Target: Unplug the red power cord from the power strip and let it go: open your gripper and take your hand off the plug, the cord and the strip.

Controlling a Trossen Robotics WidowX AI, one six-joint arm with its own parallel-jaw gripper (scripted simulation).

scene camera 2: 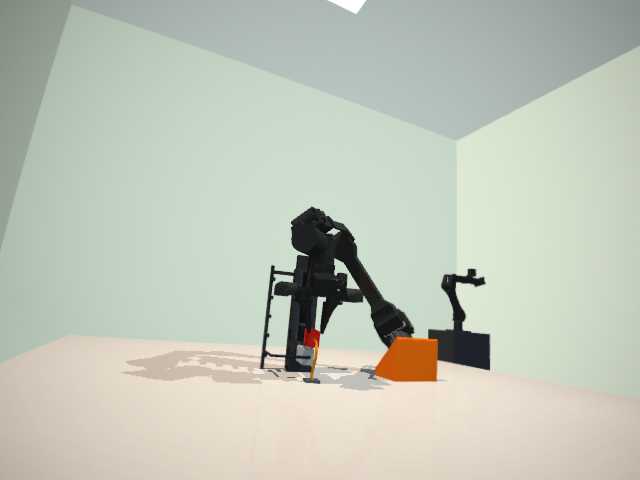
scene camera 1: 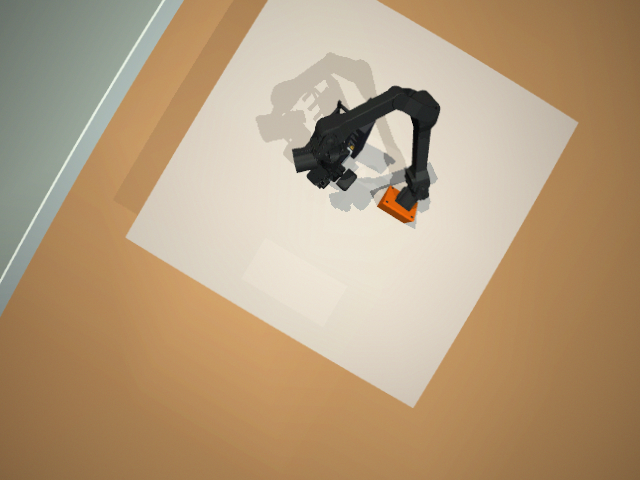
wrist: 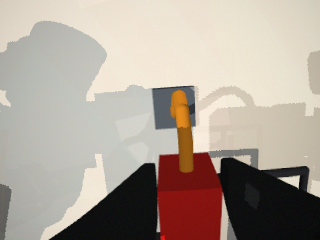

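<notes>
Gripper point(scene camera 2: 315, 333) point(scene camera 1: 328, 171) point(wrist: 188, 171) visible. Anchor point(wrist: 162, 97) visible.
</notes>
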